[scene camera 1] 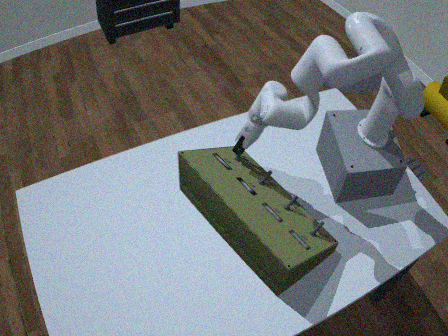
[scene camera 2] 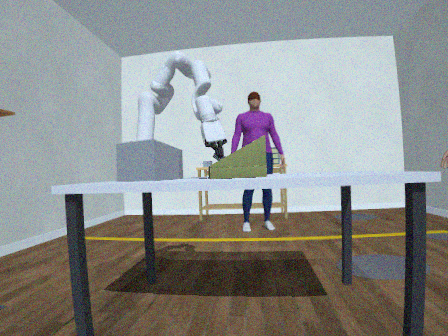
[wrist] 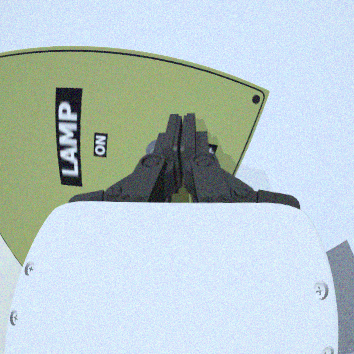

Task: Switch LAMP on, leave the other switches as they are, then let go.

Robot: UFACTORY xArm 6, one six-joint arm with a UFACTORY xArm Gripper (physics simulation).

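Where they show: gripper, fingertip midpoint: (scene camera 1: 236, 152) (scene camera 2: 220, 156) (wrist: 184, 132); arm's base, origin of the base link: (scene camera 1: 372, 133) (scene camera 2: 144, 146).
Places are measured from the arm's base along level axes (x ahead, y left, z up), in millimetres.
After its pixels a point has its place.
Note:
A green sloped switch box (scene camera 1: 215, 176) @[x 566, y -144, z -23 mm] (scene camera 2: 247, 162) @[x 536, y -277, z -120 mm] (wrist: 35, 115) @[x 523, y -227, z -47 mm] stands on the table. In the wrist view it shows the LAMP label (wrist: 69, 136) @[x 496, y -213, z -60 mm] and an ON label (wrist: 100, 145) @[x 474, y -210, z -71 mm]; the label on the opposite side is mostly covered by the fingers. The LAMP lever (scene camera 1: 239, 157) @[x 430, y -208, z -79 mm] is at the box's far end, and a bit of its round base (wrist: 151, 146) @[x 440, y -216, z -88 mm] shows left of the fingers; its lean is hidden. My gripper (scene camera 1: 236, 151) @[x 420, y -236, z -88 mm] (scene camera 2: 217, 158) @[x 420, y -236, z -88 mm] (wrist: 184, 132) @[x 420, y -236, z -88 mm] is shut and empty, its fingertips low over the box at this lever.
Three other levers (scene camera 1: 266, 177) @[x 411, y -90, z -71 mm] (scene camera 1: 291, 202) @[x 405, y 28, z -71 mm] (scene camera 1: 317, 228) @[x 397, y 147, z -71 mm] stand in a row along the box, leaning towards the robot's side. The grey robot base (scene camera 1: 370, 182) @[x 99, y 114, z -90 mm] (scene camera 2: 150, 161) @[x 77, y -156, z -92 mm] stands on the white table (scene camera 1: 100, 225) @[x 926, y -277, z -187 mm] (scene camera 2: 100, 189) @[x -48, y -434, z -206 mm]. A person (scene camera 2: 255, 125) stands behind the table.

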